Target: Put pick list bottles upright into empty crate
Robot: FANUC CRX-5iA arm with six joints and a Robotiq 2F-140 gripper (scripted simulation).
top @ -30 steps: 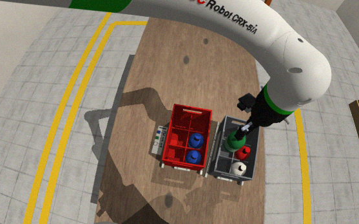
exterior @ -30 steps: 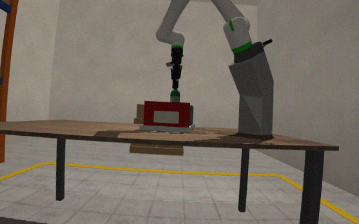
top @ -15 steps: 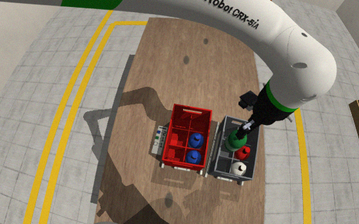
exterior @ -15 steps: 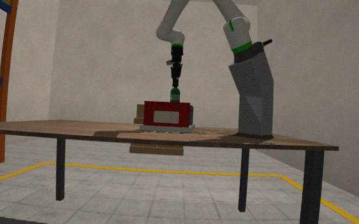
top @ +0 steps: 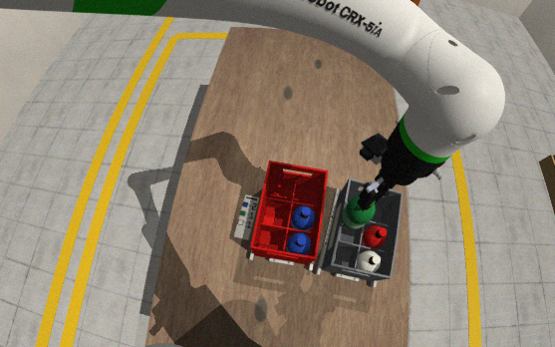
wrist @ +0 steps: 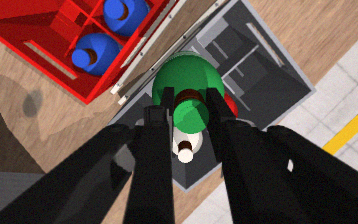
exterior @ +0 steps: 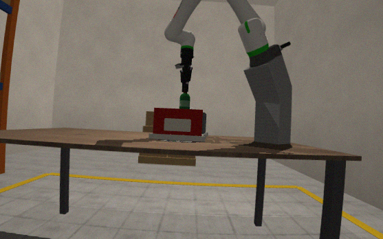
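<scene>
The green-label bottle is 80 mm below my hand. Round my hand: grey crate 60 mm to the right, 270 mm below; then red-label bottle 110 mm to the right, 260 mm below; then blue-label bottle 20 mm behind, 130 mm to the left, 260 mm below.
</scene>
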